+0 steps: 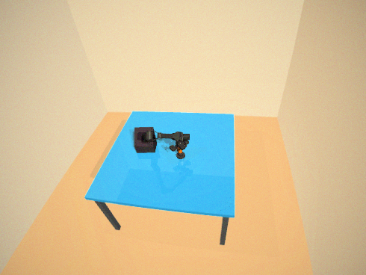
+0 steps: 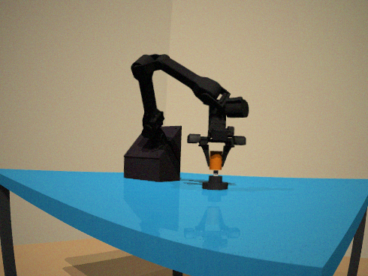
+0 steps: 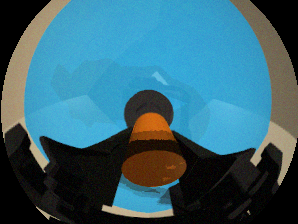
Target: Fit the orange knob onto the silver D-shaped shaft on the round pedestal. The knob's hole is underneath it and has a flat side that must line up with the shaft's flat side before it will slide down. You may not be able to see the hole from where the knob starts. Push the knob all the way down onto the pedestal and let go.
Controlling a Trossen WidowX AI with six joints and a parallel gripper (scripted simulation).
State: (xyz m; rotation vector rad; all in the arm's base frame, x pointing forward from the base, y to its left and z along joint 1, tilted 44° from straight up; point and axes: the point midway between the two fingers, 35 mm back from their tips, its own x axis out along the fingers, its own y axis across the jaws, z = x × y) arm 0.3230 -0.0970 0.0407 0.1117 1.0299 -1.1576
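My gripper tip is 30 mm below the orange knob. From my gripper tip the other things lie so: round pedestal 40 mm below.
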